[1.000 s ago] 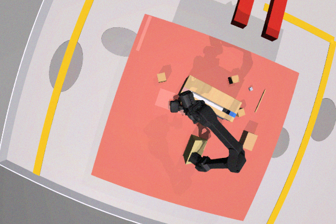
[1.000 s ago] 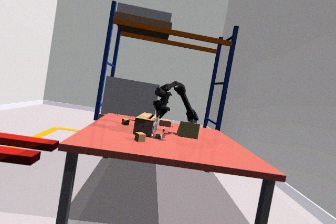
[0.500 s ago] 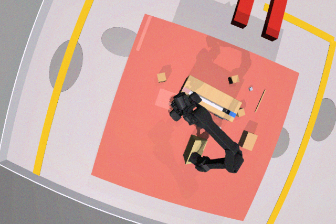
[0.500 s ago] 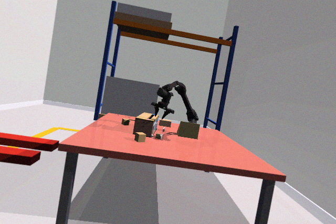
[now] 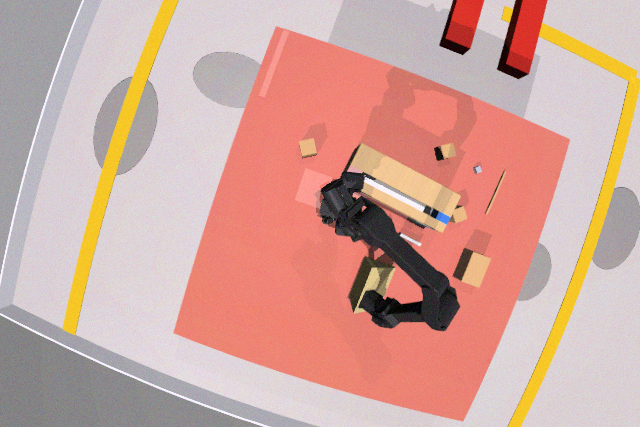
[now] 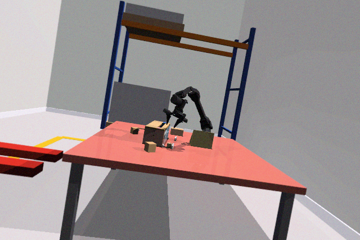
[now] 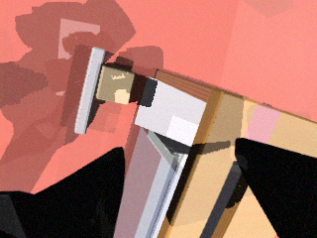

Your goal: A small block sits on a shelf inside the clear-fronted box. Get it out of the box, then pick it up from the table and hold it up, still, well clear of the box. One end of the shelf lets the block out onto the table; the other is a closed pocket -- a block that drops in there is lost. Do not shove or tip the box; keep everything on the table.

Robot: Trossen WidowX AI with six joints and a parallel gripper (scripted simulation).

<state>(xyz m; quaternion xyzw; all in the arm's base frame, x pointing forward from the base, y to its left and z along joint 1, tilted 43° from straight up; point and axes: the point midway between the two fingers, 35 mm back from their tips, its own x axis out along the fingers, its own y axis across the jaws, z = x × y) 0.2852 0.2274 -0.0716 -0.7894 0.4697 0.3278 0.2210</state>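
The tan block lies 140 mm below my gripper tip, 20 mm behind it and 10 mm to the left of it. Also, from my gripper tip: carton 570 mm to the right, 120 mm below, 60 mm behind; then grey cube 440 mm to the right, 300 mm ahead, 150 mm below; then clear-fronted box 160 mm to the right, 90 mm below, 60 mm ahead.
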